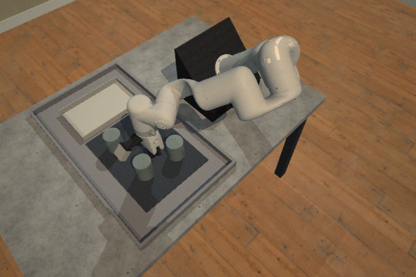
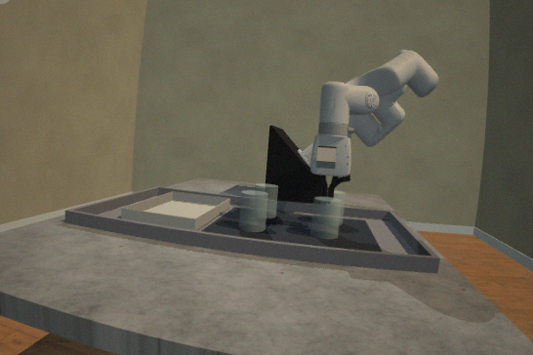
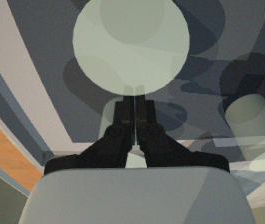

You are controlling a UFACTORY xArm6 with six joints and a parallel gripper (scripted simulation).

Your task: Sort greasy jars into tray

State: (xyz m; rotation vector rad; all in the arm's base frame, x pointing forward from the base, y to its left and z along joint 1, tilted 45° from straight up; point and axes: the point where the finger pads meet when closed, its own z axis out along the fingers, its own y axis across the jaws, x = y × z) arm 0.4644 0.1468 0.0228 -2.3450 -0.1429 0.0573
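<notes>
My gripper is now 90 mm above the dark mat and 80 mm to the left of it. Also, from my hand: cream tray 400 mm to the right, 90 mm below, 30 mm ahead.
</notes>
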